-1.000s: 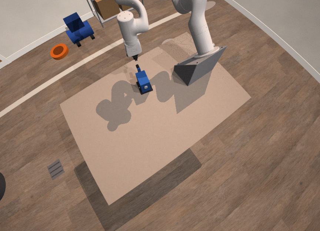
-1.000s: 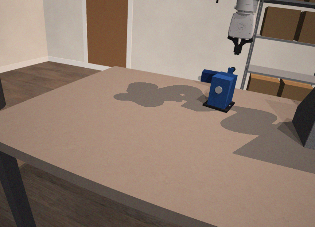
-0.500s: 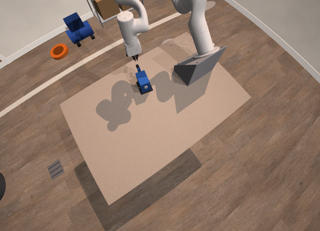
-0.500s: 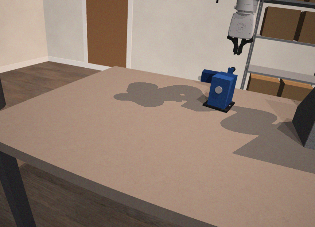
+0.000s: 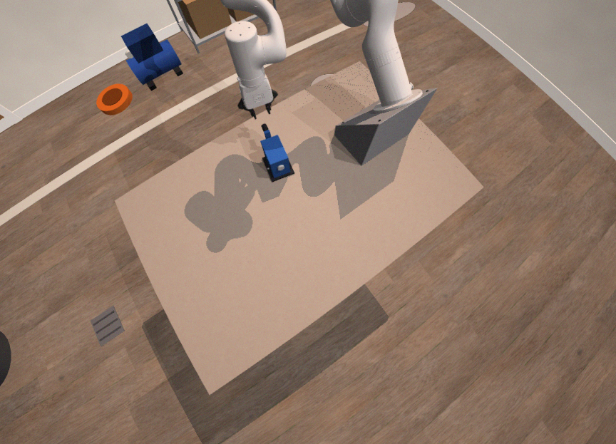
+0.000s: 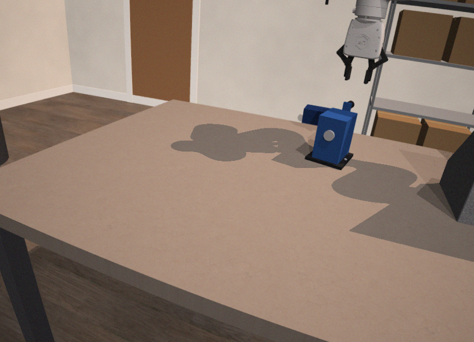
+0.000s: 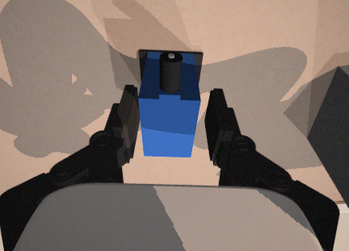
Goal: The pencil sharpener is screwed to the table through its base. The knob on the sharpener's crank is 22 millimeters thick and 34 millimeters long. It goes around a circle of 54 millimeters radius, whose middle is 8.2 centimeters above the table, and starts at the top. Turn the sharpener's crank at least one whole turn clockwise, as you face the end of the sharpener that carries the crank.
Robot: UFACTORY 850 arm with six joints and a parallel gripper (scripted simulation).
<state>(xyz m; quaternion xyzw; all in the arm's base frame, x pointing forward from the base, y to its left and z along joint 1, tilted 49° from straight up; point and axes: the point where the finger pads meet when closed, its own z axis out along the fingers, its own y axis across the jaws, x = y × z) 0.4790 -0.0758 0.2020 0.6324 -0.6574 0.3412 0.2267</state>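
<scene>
The dark crank knob lies 9 cm below my hand and 2 cm to the left of it. Round my hand: sharpener crank 9 cm below, 2 cm to the left.
</scene>
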